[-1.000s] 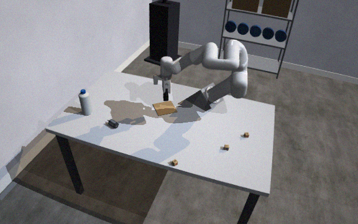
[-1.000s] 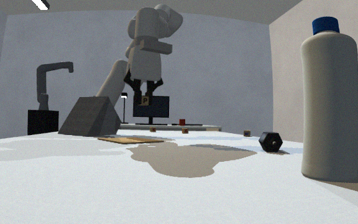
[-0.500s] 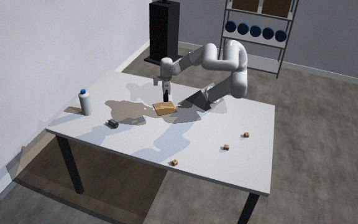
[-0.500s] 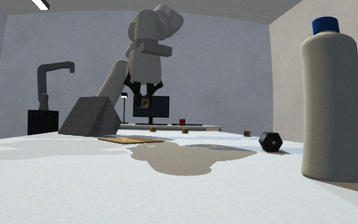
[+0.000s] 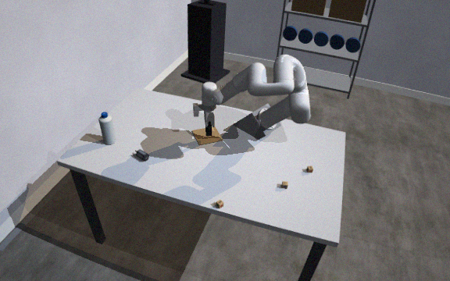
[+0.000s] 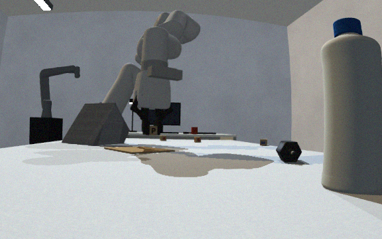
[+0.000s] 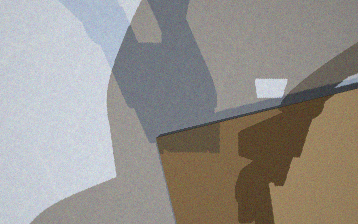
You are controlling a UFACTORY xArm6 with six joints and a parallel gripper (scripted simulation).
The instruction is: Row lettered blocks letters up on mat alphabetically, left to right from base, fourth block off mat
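Right now the tan mat is 30 mm behind my hand, 30 mm to the right of it and 60 mm below it. From my hand the other things lie so: white bottle: 310 mm ahead, 450 mm to the right, 20 mm above; then black hexagonal object: 320 mm ahead, 210 mm to the right, 40 mm below.
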